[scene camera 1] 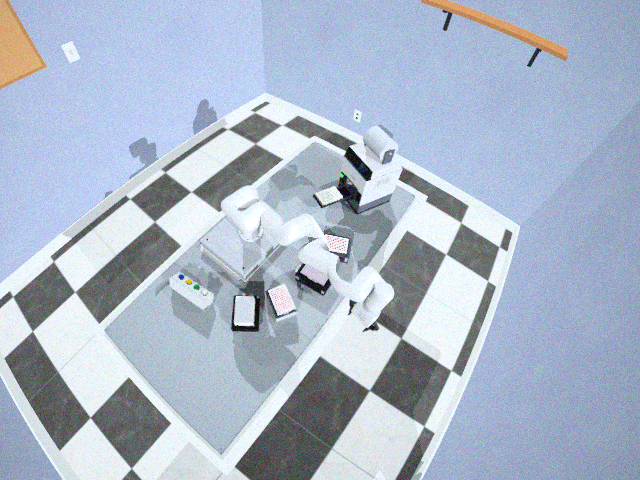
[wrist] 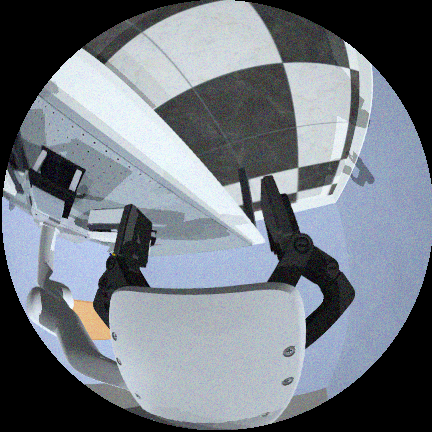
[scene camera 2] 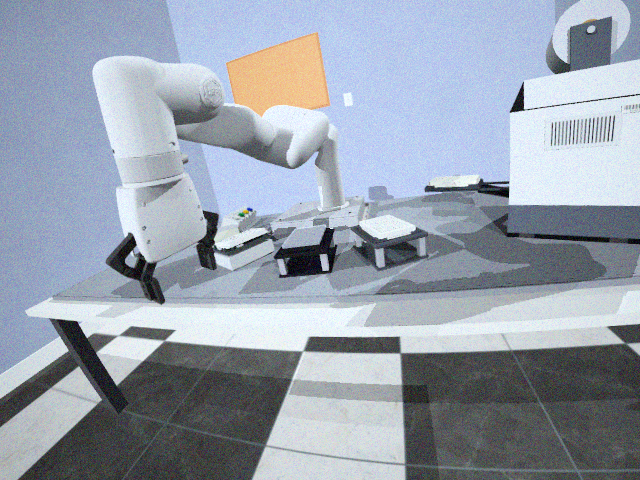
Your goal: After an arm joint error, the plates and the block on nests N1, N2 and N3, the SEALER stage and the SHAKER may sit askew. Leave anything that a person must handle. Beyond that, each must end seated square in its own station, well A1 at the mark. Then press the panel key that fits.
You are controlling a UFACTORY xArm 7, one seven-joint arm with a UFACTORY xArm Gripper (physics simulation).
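My gripper [scene camera 1: 361, 317] [scene camera 2: 181, 281] [wrist: 195, 201] is open and empty, low beside the table's front edge. A red-dotted plate [scene camera 1: 337, 242] [scene camera 2: 387, 227] sits on a dark legged nest, partly behind the arm in scene camera 1. A pinkish-grey block [scene camera 1: 314, 273] [scene camera 2: 305, 237] lies on a black nest. Another red-dotted plate [scene camera 1: 281, 299] [scene camera 2: 242, 239] is on a low white base. A pale plate [scene camera 1: 245, 310] lies on a black base. A cream plate [scene camera 1: 328, 196] [scene camera 2: 454, 180] is on the extended machine stage. Station labels, A1 marks and exact seating are unreadable.
The key panel [scene camera 1: 191, 292] has blue, yellow, green and white keys. The large white machine [scene camera 1: 381, 186] [scene camera 2: 573, 170] stands at the table's far end, with a green light. The white table edge [scene camera 2: 248, 313] [wrist: 145, 135] runs close to the gripper.
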